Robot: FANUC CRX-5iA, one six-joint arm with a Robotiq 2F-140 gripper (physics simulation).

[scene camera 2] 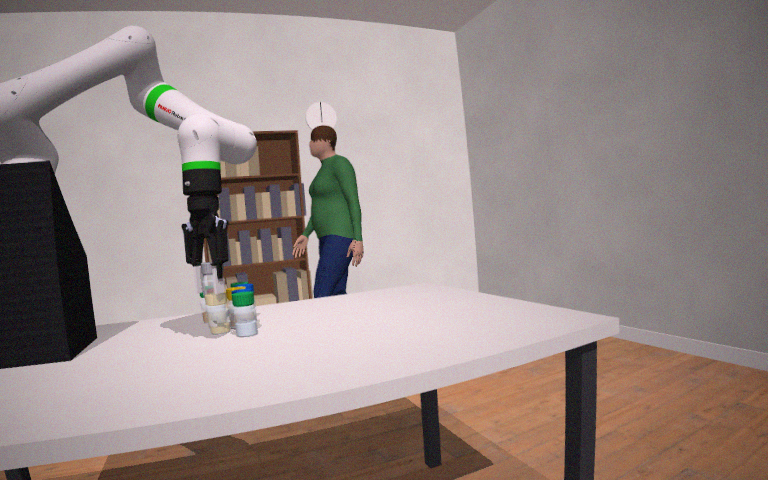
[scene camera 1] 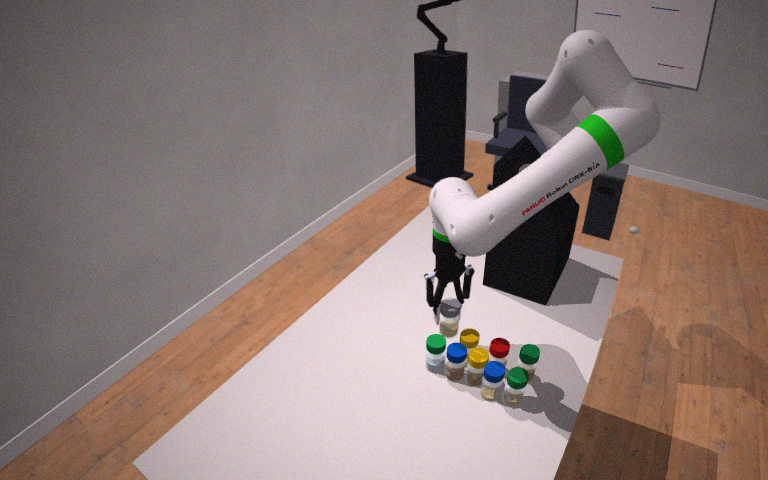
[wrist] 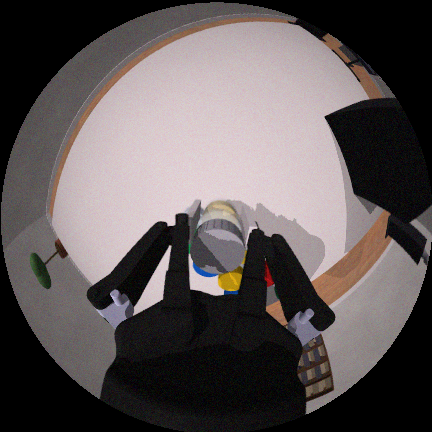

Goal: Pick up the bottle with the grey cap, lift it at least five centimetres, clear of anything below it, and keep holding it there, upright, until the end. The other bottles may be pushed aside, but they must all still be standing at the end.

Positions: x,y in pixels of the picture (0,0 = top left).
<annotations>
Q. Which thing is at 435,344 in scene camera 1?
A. A green-capped bottle.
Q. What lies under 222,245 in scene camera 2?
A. My gripper.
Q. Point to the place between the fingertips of my gripper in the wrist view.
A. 220,211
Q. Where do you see a blue-capped bottle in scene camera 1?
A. At 492,380
</annotations>
